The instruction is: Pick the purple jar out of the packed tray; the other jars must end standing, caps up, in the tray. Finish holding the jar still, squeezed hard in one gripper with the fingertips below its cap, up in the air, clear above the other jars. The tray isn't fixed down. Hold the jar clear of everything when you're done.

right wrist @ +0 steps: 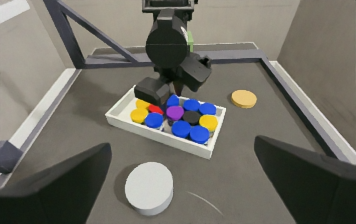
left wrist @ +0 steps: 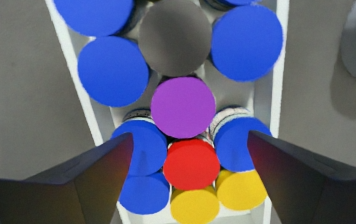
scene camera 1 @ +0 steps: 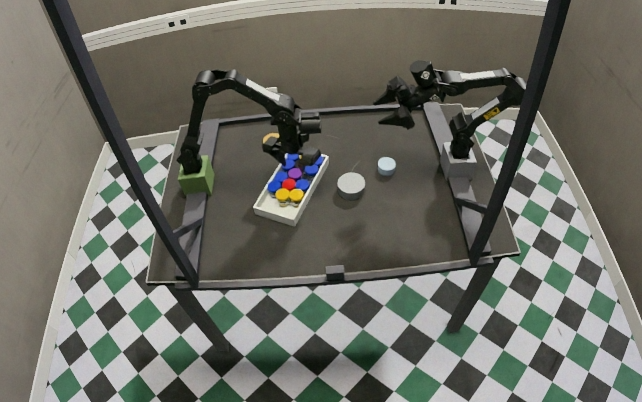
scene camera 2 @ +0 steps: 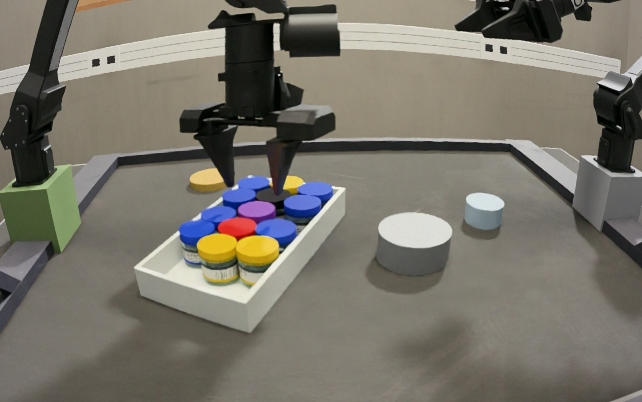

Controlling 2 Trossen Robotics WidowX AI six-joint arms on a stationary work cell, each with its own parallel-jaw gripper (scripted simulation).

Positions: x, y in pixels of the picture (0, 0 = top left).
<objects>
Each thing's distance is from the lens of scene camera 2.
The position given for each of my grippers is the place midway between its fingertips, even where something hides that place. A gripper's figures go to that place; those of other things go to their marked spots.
my left gripper (scene camera 2: 253, 190): 59 cm
my right gripper (scene camera 2: 468, 31): 61 cm
light blue cylinder (scene camera 2: 484, 211): 67 cm
</objects>
